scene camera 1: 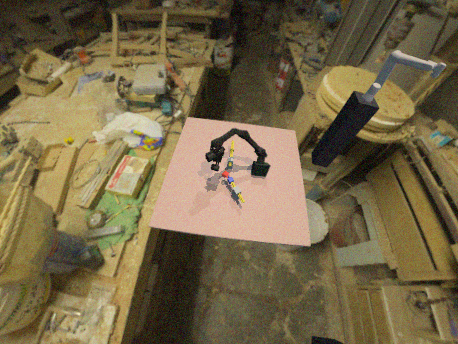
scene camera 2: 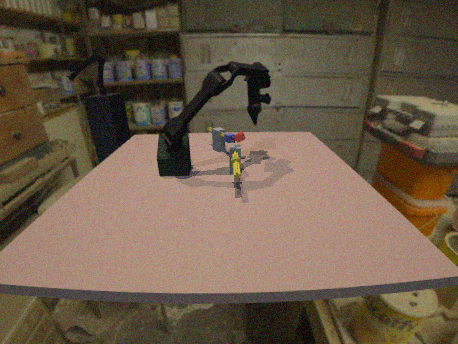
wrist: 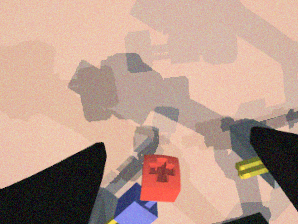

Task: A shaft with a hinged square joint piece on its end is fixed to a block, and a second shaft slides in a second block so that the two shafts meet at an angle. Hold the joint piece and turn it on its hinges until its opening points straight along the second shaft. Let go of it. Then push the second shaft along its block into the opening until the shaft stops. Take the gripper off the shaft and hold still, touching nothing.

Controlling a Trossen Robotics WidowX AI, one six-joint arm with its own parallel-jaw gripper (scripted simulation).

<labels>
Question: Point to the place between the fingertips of my gripper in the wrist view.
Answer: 178, 142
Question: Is my gripper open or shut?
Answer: Open.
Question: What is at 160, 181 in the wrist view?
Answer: A red joint piece.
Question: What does my gripper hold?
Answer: Nothing.
</labels>
